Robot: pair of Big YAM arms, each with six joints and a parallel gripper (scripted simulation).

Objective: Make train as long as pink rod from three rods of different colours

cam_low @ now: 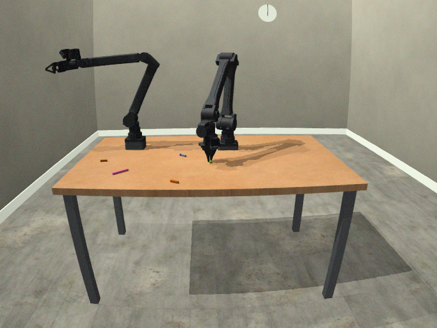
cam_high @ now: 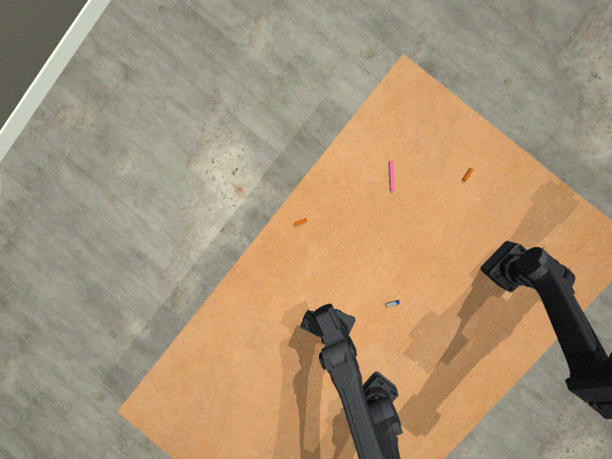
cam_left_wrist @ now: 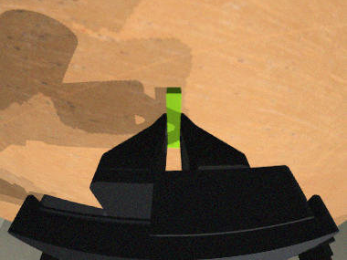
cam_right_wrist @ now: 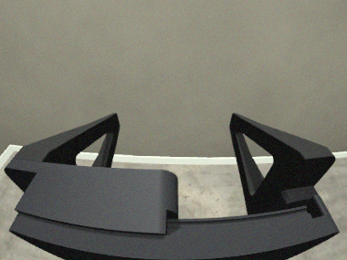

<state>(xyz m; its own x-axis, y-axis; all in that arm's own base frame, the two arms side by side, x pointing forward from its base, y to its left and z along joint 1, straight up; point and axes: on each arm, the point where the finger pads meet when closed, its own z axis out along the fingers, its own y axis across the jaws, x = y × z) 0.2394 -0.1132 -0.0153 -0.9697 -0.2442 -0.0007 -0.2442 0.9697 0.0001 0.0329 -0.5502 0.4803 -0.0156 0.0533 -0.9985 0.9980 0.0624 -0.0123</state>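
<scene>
Right now my left hand is 90 mm past the grey rod and 150 mm to the left of it. The rest, counted from my left hand: pink rod (180 mm ahead, 430 mm to the right); then lime rod (right at my left hand); then blue rod (100 mm behind, 160 mm to the right).
</scene>
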